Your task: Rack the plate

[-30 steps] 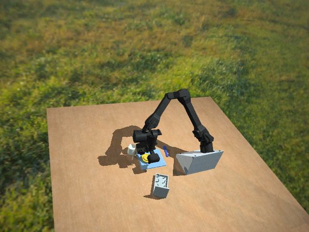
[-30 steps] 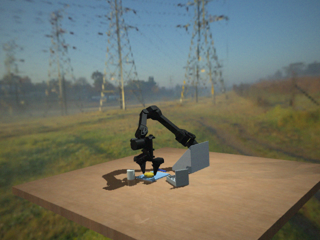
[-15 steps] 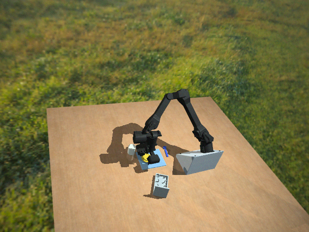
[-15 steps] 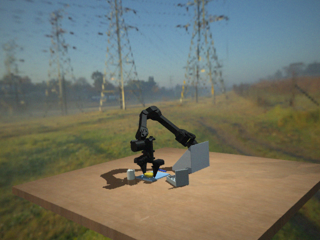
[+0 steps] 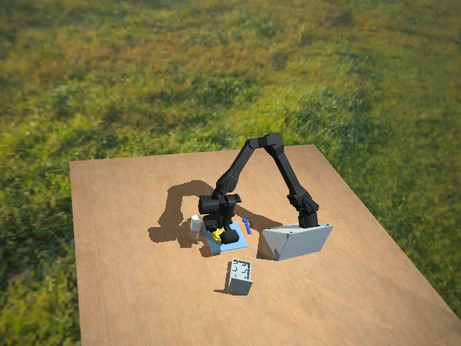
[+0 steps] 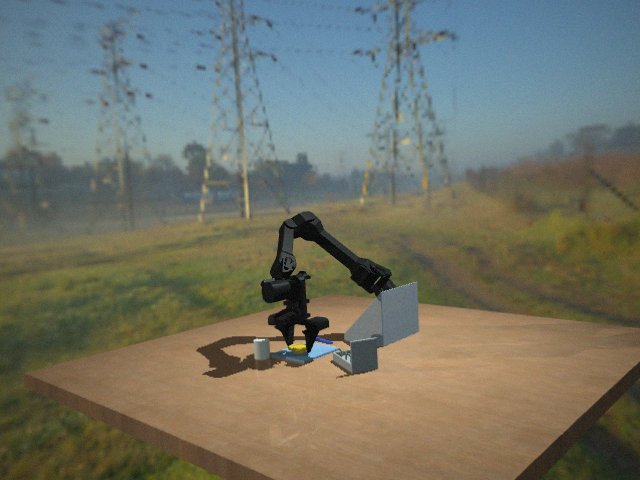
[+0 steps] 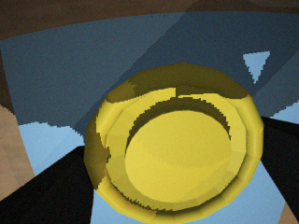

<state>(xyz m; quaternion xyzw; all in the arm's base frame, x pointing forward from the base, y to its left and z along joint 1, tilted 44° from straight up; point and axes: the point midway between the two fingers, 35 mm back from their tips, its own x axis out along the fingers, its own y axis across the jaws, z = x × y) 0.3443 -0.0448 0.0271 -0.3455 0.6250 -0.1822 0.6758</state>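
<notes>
Right now my gripper tip is 18 cm to the right of the grey dish rack, 4 cm past it and 1 cm below it. Round my gripper tip: white cylinder: 8 cm ahead, 6 cm to the right, 1 cm above; yellow plate: 1 cm above; blue spoon: 13 cm behind, 7 cm to the right, 1 cm below.
</notes>
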